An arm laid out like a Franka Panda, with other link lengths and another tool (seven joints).
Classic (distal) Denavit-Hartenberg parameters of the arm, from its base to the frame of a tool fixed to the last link. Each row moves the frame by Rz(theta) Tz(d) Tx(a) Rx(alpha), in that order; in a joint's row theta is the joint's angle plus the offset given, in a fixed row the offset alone. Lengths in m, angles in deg.
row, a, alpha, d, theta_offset
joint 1, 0, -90, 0.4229, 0
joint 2, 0, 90, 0, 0
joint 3, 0.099, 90, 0.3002, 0
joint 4, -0.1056, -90, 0, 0
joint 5, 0, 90, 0.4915, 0
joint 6, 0.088, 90, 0, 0
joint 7, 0.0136, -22, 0.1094, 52
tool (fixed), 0, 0, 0.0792, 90
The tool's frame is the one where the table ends.
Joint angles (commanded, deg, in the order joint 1, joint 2, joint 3, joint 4, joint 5, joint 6, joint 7), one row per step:
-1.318 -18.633 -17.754 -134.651 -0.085 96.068 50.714
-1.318 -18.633 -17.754 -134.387 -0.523 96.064 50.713
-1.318 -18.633 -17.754 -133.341 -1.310 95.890 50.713
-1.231 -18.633 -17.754 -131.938 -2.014 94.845 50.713
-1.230 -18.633 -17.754 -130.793 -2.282 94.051 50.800
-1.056 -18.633 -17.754 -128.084 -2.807 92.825 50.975
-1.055 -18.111 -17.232 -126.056 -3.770 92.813 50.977
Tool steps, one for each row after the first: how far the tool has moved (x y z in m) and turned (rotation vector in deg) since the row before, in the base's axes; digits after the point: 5 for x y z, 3 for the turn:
0.00092 -0.00194 0.00210 -0.458 -0.142 0.172
0.00389 -0.00472 0.00859 -0.954 -0.635 0.257
0.00296 -0.00375 0.01182 -0.738 -0.161 0.319
0.00246 -0.00267 0.00974 -0.382 -0.247 -0.036
0.00776 -0.00503 0.02321 -0.994 -1.236 0.006
0.00928 -0.00298 0.01374 -1.640 -1.139 0.623

